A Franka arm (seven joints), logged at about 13 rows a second.
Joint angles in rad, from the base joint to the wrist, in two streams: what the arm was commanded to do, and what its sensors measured. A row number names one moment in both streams.
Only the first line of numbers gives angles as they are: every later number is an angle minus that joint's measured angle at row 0.
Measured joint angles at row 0:
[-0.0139 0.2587 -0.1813 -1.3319 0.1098 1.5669 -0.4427]
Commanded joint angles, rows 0 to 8:
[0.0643 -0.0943 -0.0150 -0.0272 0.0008 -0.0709 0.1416]
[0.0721 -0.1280 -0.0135 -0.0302 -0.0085 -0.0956 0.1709]
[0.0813 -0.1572 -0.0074 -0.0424 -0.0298 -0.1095 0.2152]
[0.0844 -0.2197 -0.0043 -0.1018 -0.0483 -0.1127 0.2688]
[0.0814 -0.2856 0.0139 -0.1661 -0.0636 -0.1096 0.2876]
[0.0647 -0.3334 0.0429 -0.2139 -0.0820 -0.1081 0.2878]
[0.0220 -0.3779 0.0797 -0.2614 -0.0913 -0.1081 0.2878]
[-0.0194 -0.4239 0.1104 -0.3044 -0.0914 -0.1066 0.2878]
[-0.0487 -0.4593 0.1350 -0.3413 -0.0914 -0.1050 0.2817]
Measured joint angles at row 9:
[0.0108 -0.3488 0.0817 -0.2135 -0.0776 -0.1252 0.2683]
